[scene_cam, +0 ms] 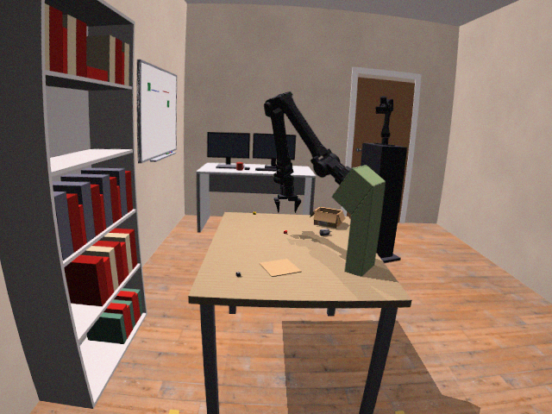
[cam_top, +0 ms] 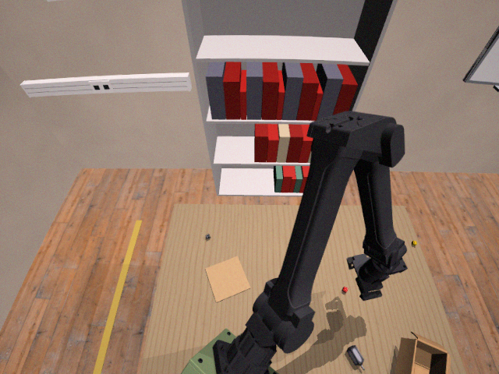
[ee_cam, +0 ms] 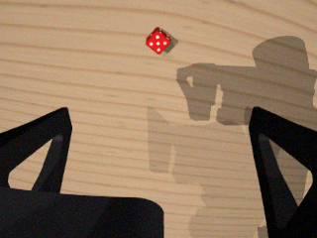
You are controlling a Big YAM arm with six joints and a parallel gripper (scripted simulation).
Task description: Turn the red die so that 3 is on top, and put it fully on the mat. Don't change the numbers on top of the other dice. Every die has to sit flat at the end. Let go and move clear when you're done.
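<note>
The red die lies 120 mm below my hand. From my hand the other things lie so: yellow die 400 mm to the right, 120 mm below, 60 mm ahead; cardboard box 330 mm behind, 90 mm to the right, 90 mm below; dark object 220 mm behind, 110 mm below, 80 mm to the left.
</note>
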